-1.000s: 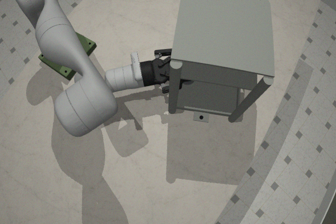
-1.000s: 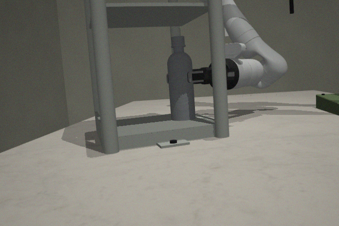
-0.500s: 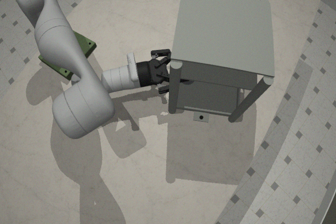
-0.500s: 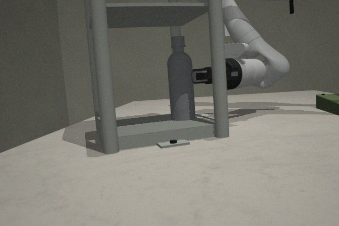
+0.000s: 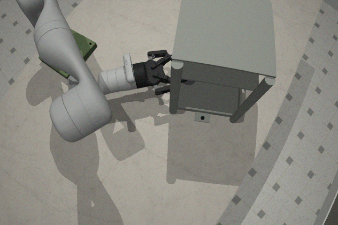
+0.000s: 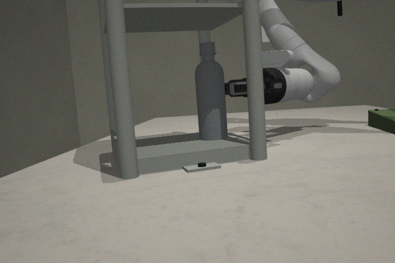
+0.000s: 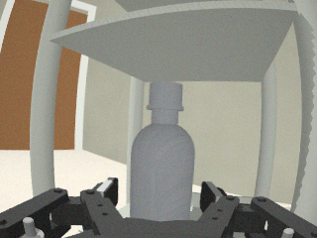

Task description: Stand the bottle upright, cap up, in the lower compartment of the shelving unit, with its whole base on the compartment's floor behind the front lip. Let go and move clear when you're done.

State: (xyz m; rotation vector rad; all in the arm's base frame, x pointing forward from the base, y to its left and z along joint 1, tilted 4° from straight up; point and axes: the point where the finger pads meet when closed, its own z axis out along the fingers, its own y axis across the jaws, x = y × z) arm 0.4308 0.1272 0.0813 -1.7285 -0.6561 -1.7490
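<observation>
Now: the grey bottle 2 cm to the left of my hand, 2 cm ahead of it and 2 cm above it. The rest, counted from my hand: shelving unit (8 cm ahead, 6 cm above, 5 cm to the left).
</observation>
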